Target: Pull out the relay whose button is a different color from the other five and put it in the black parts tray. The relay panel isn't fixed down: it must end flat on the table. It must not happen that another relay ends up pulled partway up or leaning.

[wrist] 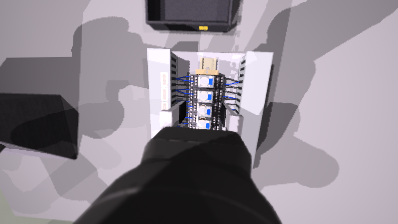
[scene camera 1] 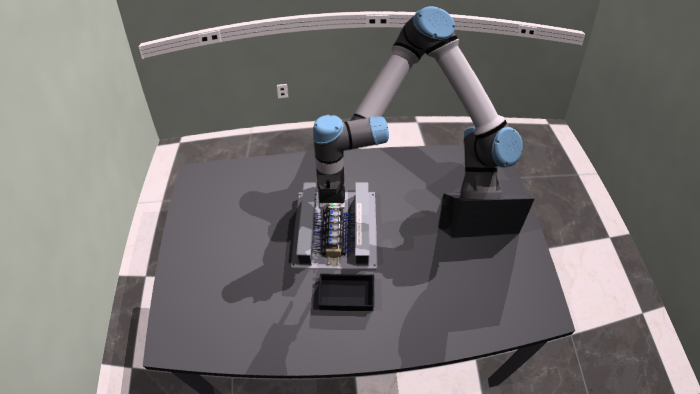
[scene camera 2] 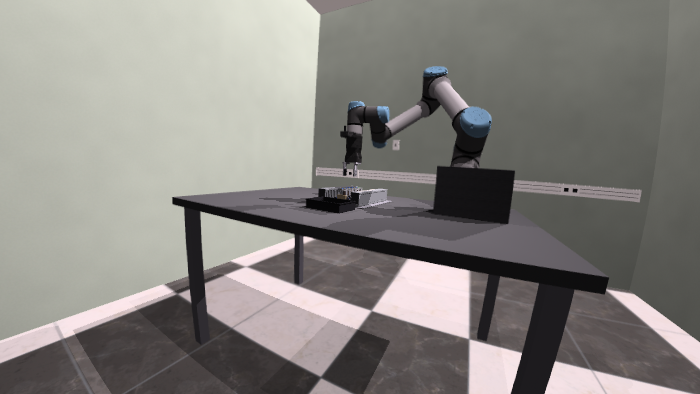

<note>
The pictures show: my gripper and a black parts tray.
</note>
